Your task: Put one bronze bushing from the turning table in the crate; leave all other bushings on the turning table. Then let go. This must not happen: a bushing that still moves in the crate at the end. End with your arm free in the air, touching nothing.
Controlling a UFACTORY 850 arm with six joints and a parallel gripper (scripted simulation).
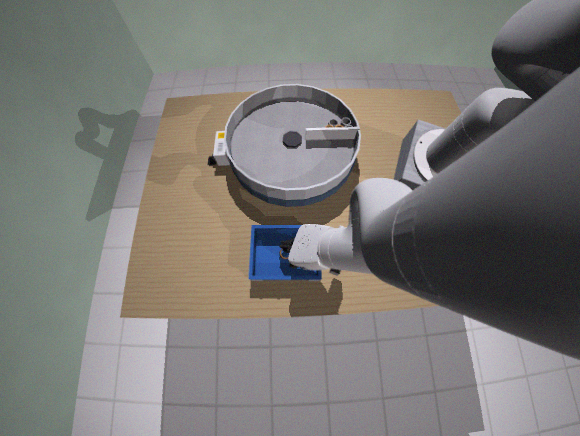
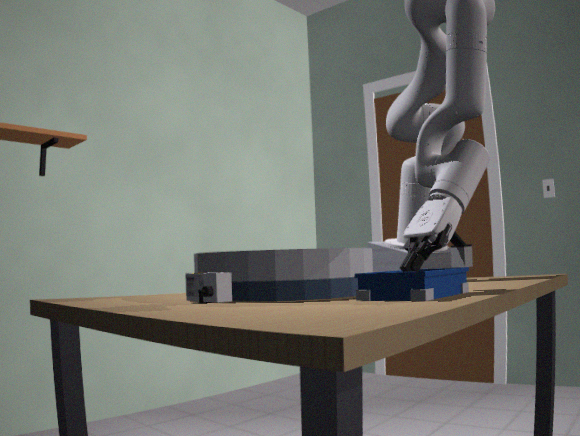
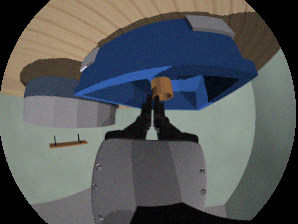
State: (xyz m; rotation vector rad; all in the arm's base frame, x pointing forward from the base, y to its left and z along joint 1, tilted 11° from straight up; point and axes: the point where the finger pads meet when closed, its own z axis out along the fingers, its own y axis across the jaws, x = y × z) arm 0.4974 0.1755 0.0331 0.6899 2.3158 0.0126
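Now: the blue crate 40 mm below my hand, 10 mm to the left of it and 10 mm ahead of it. The rest, counted from my hand: round grey turning table (350 mm to the right, 40 mm behind, 10 mm below).
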